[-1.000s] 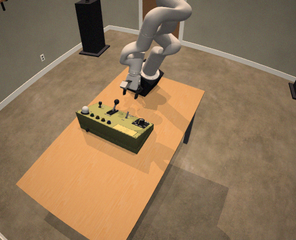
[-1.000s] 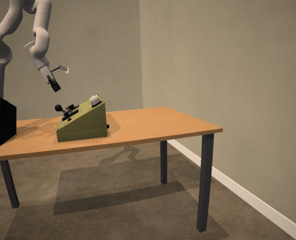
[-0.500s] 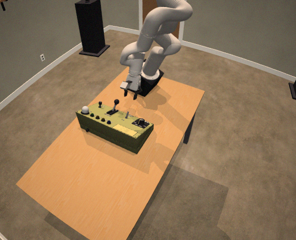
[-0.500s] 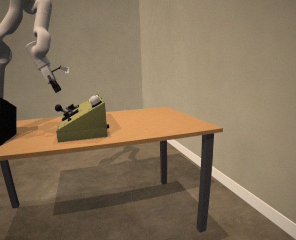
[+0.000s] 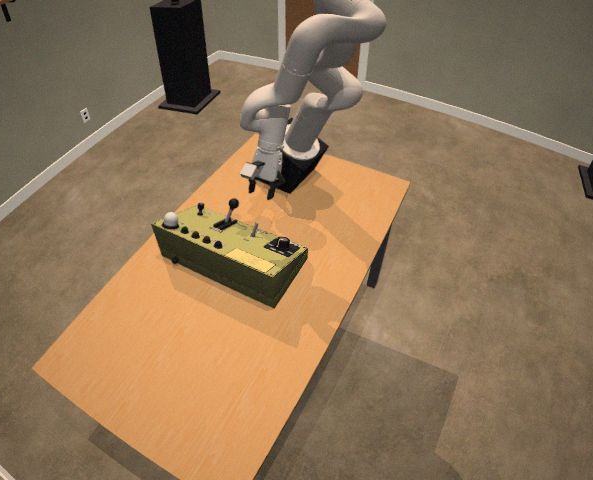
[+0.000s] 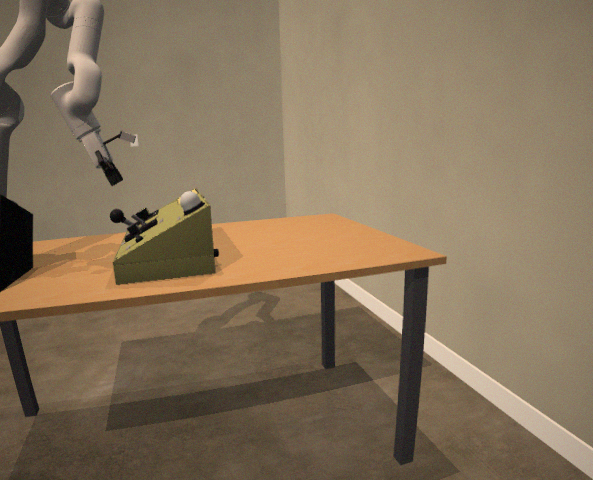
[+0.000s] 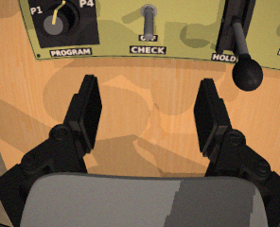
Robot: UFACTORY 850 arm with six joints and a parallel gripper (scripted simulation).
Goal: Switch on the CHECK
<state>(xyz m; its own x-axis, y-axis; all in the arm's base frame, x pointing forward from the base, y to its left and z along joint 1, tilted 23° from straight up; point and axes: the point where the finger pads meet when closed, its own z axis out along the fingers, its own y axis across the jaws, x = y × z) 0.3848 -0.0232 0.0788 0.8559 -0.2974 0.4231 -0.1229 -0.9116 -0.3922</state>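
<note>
Now: the check toggle 6 cm ahead of my hand, 1 cm to the right of it and 14 cm below it. Also, from my hand: rotary selector 9 cm ahead, 10 cm to the left, 13 cm below; cycle lever 2 cm ahead, 12 cm to the right, 12 cm below; olive-green console 9 cm ahead, 7 cm to the right, 16 cm below.
</note>
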